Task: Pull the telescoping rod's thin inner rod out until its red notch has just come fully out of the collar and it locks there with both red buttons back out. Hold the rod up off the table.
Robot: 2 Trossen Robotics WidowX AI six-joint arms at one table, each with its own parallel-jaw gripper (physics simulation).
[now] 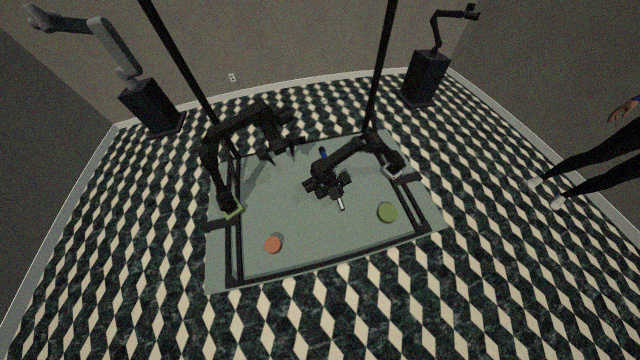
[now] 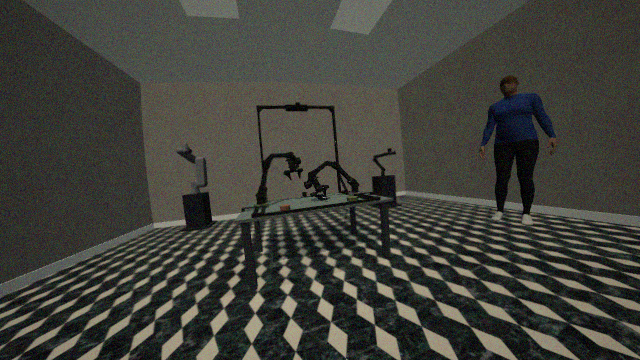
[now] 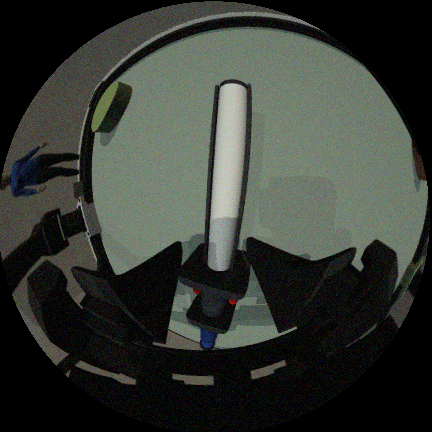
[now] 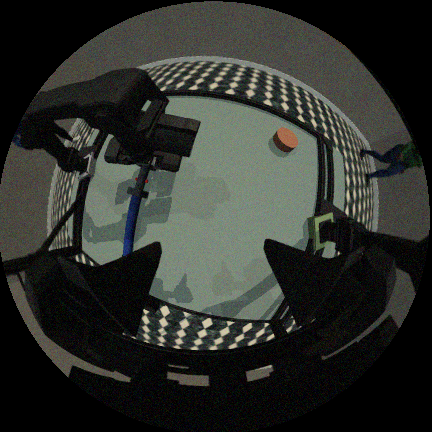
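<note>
The telescoping rod point(image 1: 341, 203) point(image 3: 228, 150) has a white section, a blue section point(image 1: 323, 153) point(image 4: 131, 222) at the other end, and a black flanged collar point(image 3: 215, 272) between them. Red buttons point(image 3: 232, 301) point(image 4: 146, 181) show at the collar's sides. No red notch can be seen. The rod lies low along the table; contact with it cannot be told. My left gripper point(image 1: 332, 190) point(image 2: 320, 195) point(image 3: 213, 244) is over the collar, its fingers partly closed against both sides of the wide black flange. My right gripper point(image 1: 283, 161) point(image 2: 294, 177) point(image 4: 212, 246) is open and empty, high above the table.
An orange disc point(image 1: 273, 244) point(image 2: 285, 207) point(image 4: 285, 139) lies near the table's front left. A green disc point(image 1: 387, 212) point(image 2: 352, 199) point(image 3: 105, 107) lies at the right. Black rails edge the table point(image 1: 310, 237), and tall black posts point(image 1: 381, 60) rise behind it.
</note>
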